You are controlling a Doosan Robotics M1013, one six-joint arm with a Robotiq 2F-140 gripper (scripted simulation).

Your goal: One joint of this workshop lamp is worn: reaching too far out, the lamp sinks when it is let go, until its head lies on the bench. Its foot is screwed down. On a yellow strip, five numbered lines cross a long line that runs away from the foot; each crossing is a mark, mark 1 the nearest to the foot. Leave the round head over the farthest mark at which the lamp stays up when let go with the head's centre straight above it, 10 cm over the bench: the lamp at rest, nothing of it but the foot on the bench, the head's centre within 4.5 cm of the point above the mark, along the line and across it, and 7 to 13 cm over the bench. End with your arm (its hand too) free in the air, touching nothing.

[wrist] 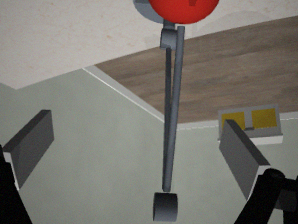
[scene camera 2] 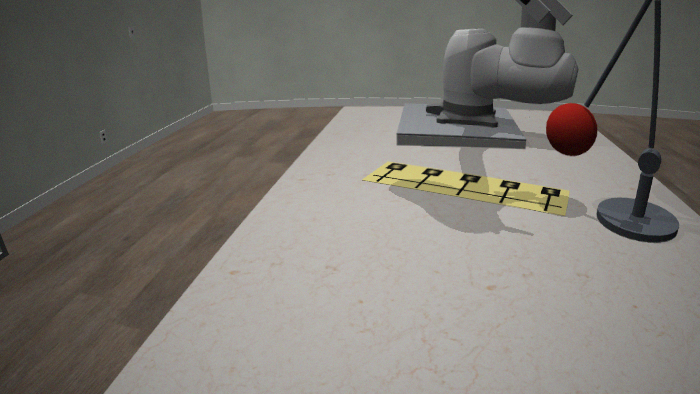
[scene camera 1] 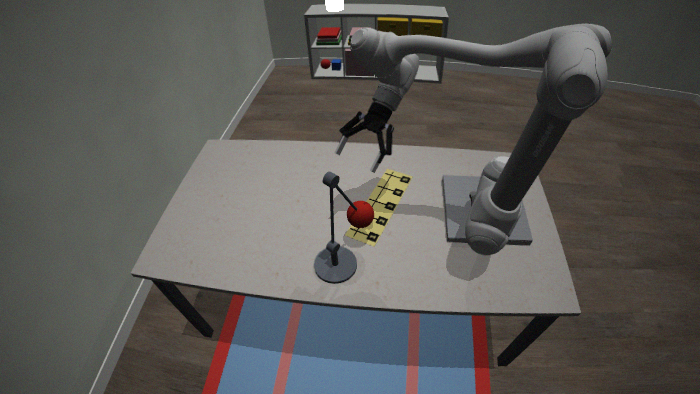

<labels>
same spot on yellow strip: (scene camera 2: 533,197) = (scene camera 1: 365,227)
</labels>
